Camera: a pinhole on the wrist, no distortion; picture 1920 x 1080 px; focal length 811.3 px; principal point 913.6 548.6 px. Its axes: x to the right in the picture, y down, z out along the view. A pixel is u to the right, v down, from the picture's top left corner.
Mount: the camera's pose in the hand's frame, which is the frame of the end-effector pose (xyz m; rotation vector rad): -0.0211 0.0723 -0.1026 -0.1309 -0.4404 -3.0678
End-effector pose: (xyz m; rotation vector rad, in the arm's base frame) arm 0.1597 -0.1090 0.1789 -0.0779 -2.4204 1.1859
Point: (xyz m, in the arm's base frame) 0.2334 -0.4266 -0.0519
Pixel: 1458 1019
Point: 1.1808 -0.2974 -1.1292
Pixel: outside the picture
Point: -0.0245 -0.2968 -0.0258
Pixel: 855 807
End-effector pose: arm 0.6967 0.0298 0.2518 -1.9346 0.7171 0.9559
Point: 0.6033 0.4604 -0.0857
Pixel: 725 883
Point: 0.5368 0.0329 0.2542
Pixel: 1322 529
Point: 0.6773 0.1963 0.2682
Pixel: outside the picture
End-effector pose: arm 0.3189 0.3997 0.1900 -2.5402 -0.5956 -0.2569
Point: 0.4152 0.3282 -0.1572
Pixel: 1011 404
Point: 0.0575 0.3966 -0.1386
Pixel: 1799 887
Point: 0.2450 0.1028 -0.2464
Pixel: 1570 43
